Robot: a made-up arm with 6 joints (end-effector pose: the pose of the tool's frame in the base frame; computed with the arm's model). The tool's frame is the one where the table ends. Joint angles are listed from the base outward.
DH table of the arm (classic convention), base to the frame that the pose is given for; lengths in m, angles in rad. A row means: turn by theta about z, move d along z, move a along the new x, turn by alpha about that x. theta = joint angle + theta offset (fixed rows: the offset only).
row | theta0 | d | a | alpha
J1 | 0 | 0.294 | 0 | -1.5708
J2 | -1.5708 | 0 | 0.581 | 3.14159
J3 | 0 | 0 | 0 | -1.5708
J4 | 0 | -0.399 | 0 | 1.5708
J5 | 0 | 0.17 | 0 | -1.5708
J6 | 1.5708 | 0 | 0 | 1.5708
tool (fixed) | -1.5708 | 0 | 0 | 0
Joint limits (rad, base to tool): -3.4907..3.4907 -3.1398..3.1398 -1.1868..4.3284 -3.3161..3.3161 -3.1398..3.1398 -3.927..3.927
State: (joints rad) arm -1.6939 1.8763 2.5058 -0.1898 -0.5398 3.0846
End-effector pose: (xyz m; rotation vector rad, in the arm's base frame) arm -0.2756 -0.8682 0.3282 -2.1372 2.1700 -0.3341
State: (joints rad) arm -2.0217 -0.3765 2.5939 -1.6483 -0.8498 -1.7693
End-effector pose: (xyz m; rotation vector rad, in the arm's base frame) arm 0.2637 0.5144 1.0693 0.3831 -0.0028 0.2789
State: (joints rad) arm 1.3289 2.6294 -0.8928 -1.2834 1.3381 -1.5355
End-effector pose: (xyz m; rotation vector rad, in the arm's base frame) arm 0.0408 -0.0360 0.0871 -0.4152 0.2984 -0.5157
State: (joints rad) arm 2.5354 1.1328 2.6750 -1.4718 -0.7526 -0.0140
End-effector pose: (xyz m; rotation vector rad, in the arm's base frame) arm -0.5712 0.4164 0.9344 -0.8972 -0.4693 -2.1284
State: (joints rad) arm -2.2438 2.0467 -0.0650 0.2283 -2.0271 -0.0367
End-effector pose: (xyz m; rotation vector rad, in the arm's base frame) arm -0.3439 -0.1658 -0.3340 -2.0320 -1.3558 -1.1678
